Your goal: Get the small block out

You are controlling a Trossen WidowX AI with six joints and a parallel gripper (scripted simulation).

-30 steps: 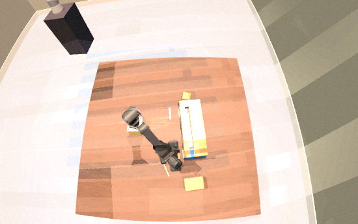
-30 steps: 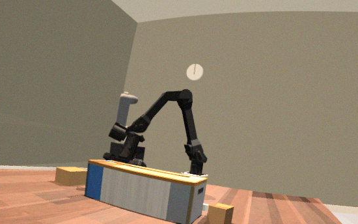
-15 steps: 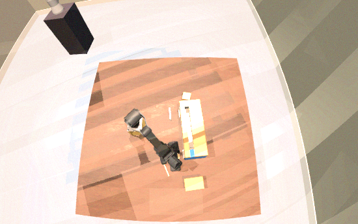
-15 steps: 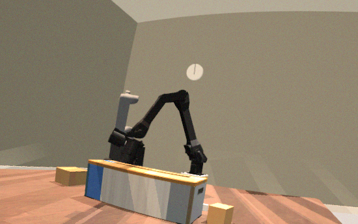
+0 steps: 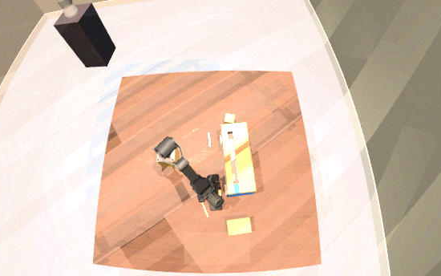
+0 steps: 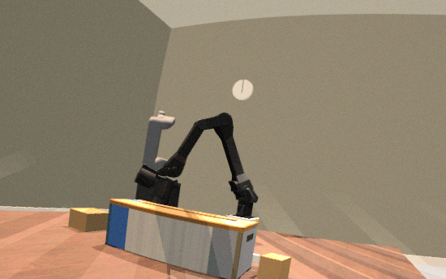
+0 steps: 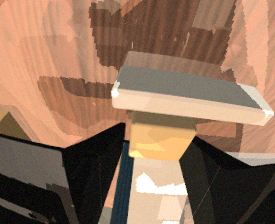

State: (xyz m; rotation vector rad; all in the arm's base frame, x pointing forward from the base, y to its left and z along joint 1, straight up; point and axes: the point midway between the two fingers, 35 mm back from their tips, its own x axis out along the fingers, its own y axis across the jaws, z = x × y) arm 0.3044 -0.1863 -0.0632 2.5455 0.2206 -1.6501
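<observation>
Now: gripper tip 100 mm past the thin stick, 50 mm to the left of it and 10 mm above it.
</observation>
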